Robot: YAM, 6 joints.
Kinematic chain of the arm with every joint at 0, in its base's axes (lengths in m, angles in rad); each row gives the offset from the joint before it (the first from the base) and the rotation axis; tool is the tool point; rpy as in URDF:
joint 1: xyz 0 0 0.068 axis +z
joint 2: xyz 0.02 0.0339 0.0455 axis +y
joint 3: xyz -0.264 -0.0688 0 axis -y
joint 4: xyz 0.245 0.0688 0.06 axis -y
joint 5: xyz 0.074 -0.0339 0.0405 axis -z
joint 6: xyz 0.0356 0 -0.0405 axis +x
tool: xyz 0 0 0 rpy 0 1.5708 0
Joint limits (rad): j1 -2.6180..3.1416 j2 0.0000..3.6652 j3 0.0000..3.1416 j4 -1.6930..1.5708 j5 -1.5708..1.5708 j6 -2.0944..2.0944
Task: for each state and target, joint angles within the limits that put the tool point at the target. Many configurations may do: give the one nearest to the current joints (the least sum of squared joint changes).
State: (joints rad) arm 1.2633 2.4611 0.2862 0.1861 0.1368 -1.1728
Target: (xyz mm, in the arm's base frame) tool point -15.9 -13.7 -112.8
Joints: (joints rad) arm 1.0756 3.2499 0.4489 0.2365 -0.2117 -1.1728
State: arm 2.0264 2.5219 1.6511 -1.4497 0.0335 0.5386
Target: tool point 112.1 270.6 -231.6
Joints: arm 1.1934 3.3051 1.8887 -1.0389 0.1262 0.5386
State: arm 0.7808 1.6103 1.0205 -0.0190 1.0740 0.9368
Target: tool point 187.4 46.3 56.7
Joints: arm 0.4067 1.7711 0.4270 -0.1782 1.0927 0.9368
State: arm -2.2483 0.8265 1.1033 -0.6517 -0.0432 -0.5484
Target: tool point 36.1 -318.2 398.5
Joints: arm -1.4711 1.3999 1.4223 -0.4030 -0.1196 -0.5484
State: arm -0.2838 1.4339 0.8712 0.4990 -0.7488 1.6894
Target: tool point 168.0 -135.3 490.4
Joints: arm -0.7825 1.0821 1.1665 0.5889 -0.6841 1.6894
